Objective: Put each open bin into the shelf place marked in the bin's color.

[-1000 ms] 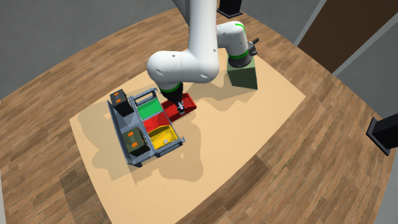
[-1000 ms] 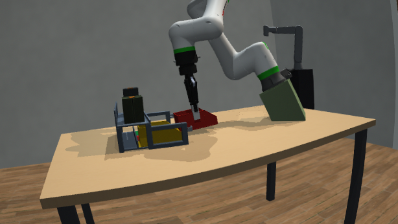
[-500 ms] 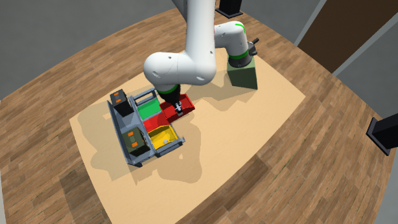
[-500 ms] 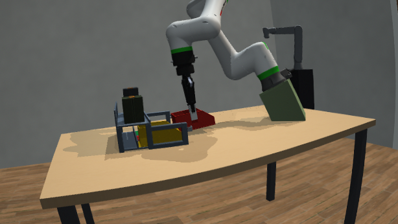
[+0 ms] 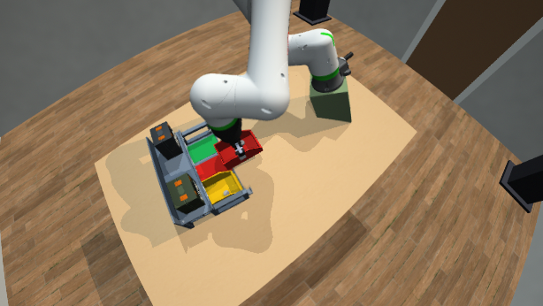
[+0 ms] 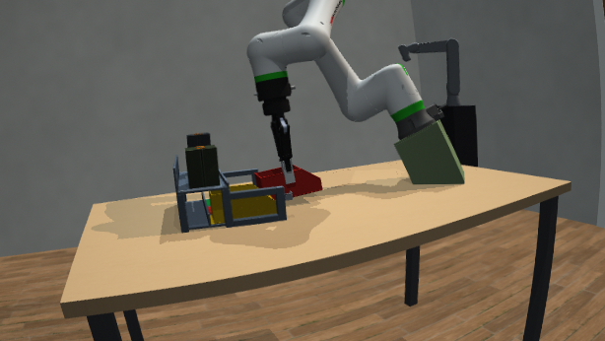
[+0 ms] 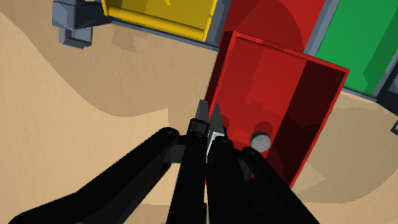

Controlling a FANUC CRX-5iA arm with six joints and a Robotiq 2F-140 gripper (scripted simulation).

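My hand is 50 mm to the left of the red bin, 40 mm above it and 10 mm past it. Also, from my hand: yellow bin: 150 mm ahead, 60 mm below, 50 mm to the left.
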